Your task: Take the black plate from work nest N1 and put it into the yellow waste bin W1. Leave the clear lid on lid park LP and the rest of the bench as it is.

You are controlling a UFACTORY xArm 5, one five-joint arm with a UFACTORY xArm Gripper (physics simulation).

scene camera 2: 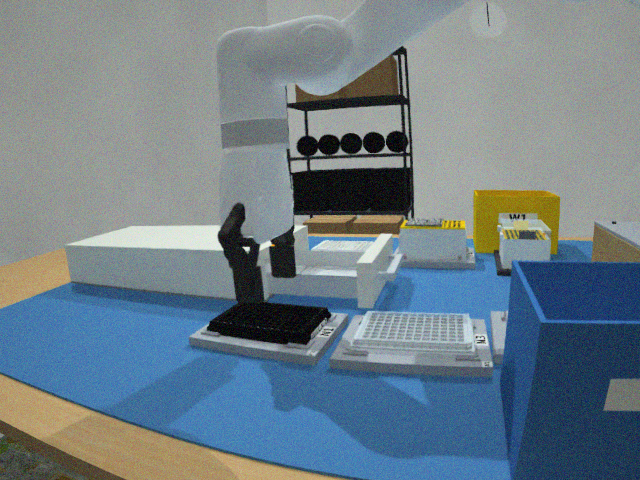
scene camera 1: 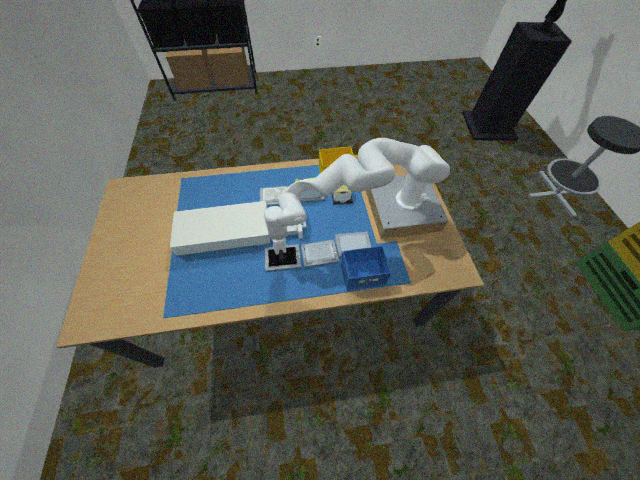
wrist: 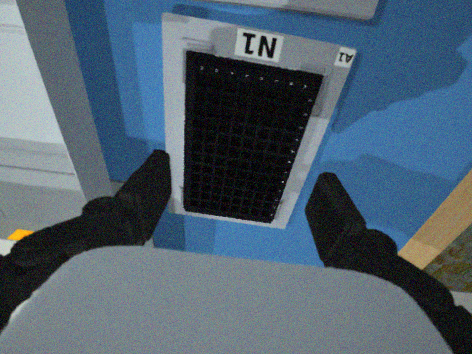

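Seen in the pictures: gripper, between the fingertips: [scene camera 2: 268, 288] [scene camera 1: 282, 252] [wrist: 242, 181]; arm's base, origin of its link: [scene camera 1: 408, 200].
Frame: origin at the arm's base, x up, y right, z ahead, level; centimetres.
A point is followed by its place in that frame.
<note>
The black plate [scene camera 1: 290, 256] @(z 57.2, x -6.1, y -30.0 cm) [scene camera 2: 268, 321] @(z 60.0, x -6.0, y -31.2 cm) [wrist: 245, 135] @(z 59.2, x -6.1, y -29.5 cm) lies flat in the grey work nest N1 [scene camera 1: 282, 268] @(z 60.6, x -7.7, y -35.4 cm) [scene camera 2: 253, 349] @(z 59.3, x -7.6, y -35.5 cm) [wrist: 174, 100] @(z 58.7, x -7.4, y -24.0 cm). My gripper [scene camera 1: 279, 253] @(z 60.6, x -2.5, y -29.8 cm) [scene camera 2: 266, 288] @(z 60.6, x -2.5, y -29.8 cm) [wrist: 242, 181] @(z 60.6, x -2.5, y -29.8 cm) is open and empty, pointing down a little above the plate; in the wrist view its fingers stand wide, one to each side of the plate's end away from the N1 label. The yellow waste bin W1 [scene camera 1: 336, 153] @(z 35.4, x -0.3, y 33.1 cm) [scene camera 2: 485, 227] @(z 41.0, x -3.2, y 19.1 cm) stands at the back right. A pale flat piece [scene camera 1: 353, 241] @(z 27.7, x -6.6, y -20.8 cm), perhaps the clear lid, lies on a grey nest right of N3; its label is unreadable.
A long white device [scene camera 1: 219, 227] @(z 90.6, x -0.2, y -18.6 cm) [scene camera 2: 155, 263] @(z 86.7, x -2.8, y -25.5 cm) with an open drawer stands behind N1. A white plate [scene camera 1: 320, 252] @(z 43.4, x -6.2, y -27.5 cm) [scene camera 2: 413, 328] @(z 44.0, x -6.2, y -27.0 cm) sits in nest N3 beside N1. A blue bin [scene camera 1: 366, 266] @(z 22.1, x -8.2, y -33.3 cm) [scene camera 2: 578, 361] @(z 29.1, x 1.0, y -44.7 cm) stands at the front right. Yellow-marked boxes [scene camera 2: 434, 243] @(z 49.3, x -4.3, y 6.7 cm) [scene camera 2: 524, 250] @(z 32.6, x -4.5, y 5.6 cm) stand farther back.
</note>
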